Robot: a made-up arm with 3 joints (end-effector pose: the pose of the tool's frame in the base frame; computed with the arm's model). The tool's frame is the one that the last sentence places.
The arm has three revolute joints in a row. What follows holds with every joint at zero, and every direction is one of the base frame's.
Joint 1 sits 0.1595 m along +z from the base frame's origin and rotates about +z.
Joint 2 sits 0.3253 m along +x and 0.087 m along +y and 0.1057 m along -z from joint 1 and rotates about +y.
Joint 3 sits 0.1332 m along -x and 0.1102 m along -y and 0.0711 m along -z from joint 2 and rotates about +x.
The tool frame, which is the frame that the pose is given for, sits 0.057 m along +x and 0.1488 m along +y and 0.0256 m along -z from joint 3; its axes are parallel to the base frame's.
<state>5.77 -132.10 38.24</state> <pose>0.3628 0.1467 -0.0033 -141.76 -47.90 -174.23</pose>
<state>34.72 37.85 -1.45</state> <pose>0.0961 0.2186 0.0212 -1.45 37.85 34.72</pose>
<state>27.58 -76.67 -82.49</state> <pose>0.4777 0.2167 -0.0715 -82.49 -76.67 27.58</pose>
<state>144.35 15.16 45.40</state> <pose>-0.2662 0.0684 0.0900 45.40 15.16 144.35</pose>
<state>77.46 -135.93 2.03</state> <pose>-0.0271 0.4605 0.0665 -177.97 -44.07 -102.54</pose>
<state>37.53 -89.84 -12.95</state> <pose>0.2897 0.3689 -0.0228 -12.95 -89.84 37.53</pose>
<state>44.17 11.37 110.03</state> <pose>0.2256 0.1493 0.1448 110.03 11.37 44.17</pose>
